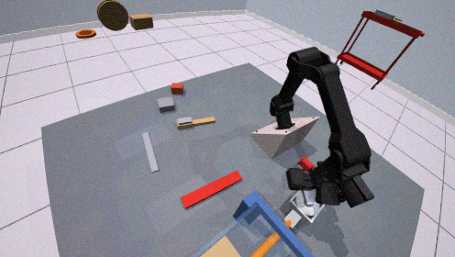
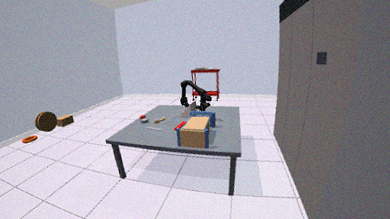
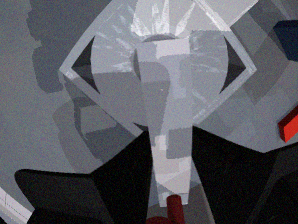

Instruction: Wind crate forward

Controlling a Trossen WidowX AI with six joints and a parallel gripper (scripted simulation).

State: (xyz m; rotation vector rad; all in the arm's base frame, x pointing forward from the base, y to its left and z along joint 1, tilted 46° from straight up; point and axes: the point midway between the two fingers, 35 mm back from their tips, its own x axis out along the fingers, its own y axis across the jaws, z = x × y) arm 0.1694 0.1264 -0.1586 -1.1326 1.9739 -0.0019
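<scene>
My gripper tip is now 2 cm below the winch handle, 1 cm to the left of it and 1 cm past it. The rest, counted from my gripper tip: red knob (5 cm above, 4 cm to the right, 4 cm behind); hand winch (6 cm below, 3 cm to the left, 2 cm ahead); blue frame (19 cm ahead, 2 cm to the left, 2 cm above).
</scene>
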